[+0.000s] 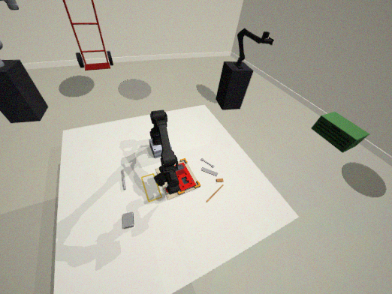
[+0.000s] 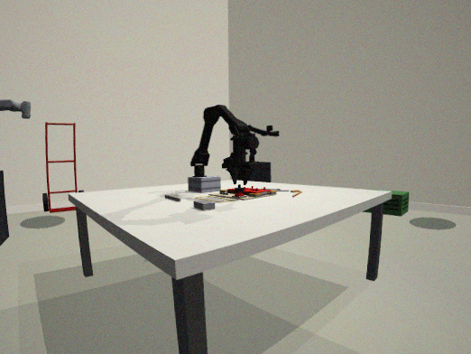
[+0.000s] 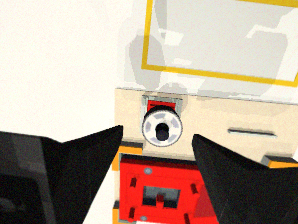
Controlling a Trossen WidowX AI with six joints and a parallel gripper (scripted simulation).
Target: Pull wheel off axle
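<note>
The wheel lies 20 mm below my gripper tip. Also, from my gripper tip: grey block 240 mm to the right, 140 mm ahead, 50 mm below; then wooden stick 290 mm to the left, 80 mm ahead, 60 mm below; then grey bar 280 mm to the right, 130 mm behind, 50 mm below.
</note>
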